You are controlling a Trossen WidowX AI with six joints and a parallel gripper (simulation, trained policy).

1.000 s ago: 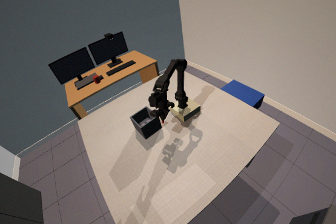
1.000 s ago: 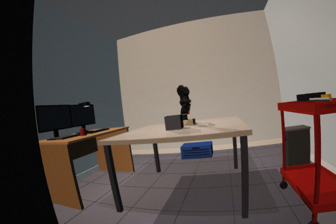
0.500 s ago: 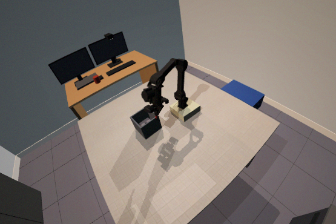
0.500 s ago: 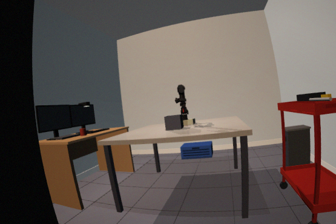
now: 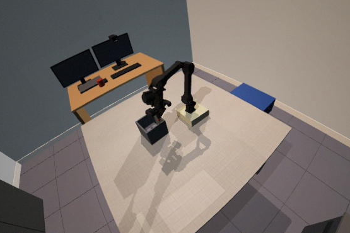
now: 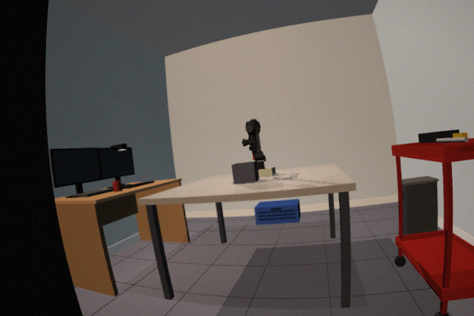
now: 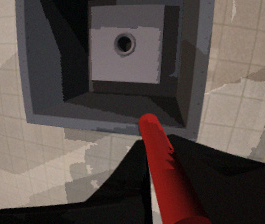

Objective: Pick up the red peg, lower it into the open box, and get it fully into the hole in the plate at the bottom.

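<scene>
My gripper tip is 40 mm short of the plate, 70 mm to the left of it and 130 mm above it. Round my gripper tip: red peg (20 mm above).
</scene>
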